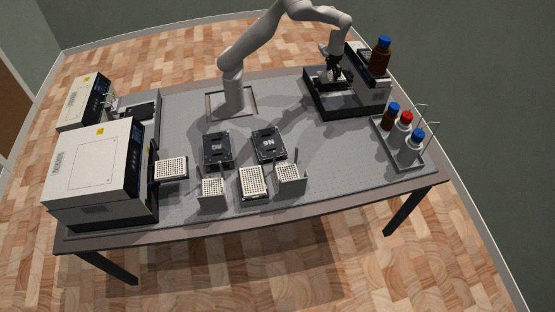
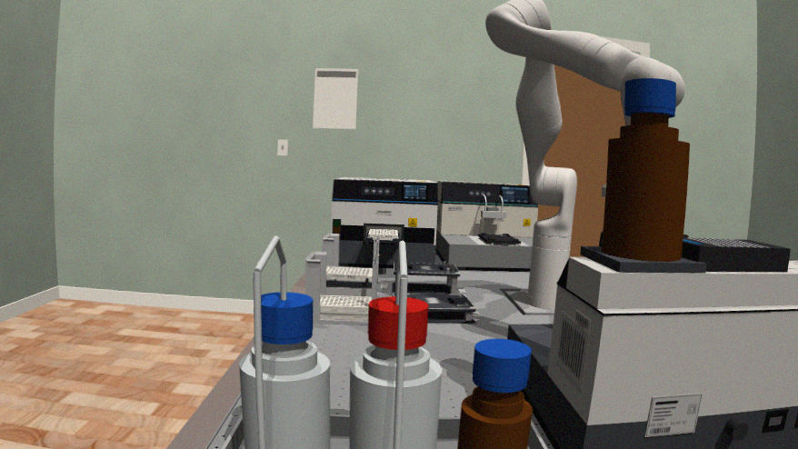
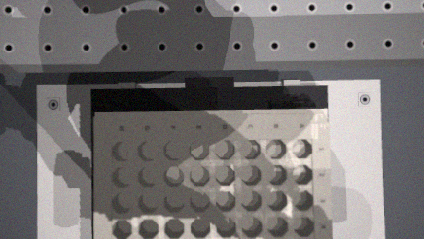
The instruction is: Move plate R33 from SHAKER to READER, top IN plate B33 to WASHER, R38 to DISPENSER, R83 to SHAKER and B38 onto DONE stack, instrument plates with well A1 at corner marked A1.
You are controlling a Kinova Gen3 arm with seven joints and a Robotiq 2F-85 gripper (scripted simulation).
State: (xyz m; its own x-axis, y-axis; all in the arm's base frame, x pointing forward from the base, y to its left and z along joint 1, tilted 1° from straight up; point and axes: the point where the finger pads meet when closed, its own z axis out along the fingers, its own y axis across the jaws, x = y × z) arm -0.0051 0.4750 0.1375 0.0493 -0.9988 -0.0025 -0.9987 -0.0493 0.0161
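Now: hand 60 mm above the dispenser nest. Round my hand: recovery nest N6 (290 mm ahead, 350 mm to the right, 110 mm below); then bottle tray (360 mm ahead, 240 mm to the left, 130 mm below); then brown bottle (100 mm ahead, 180 mm to the left, 150 mm above).
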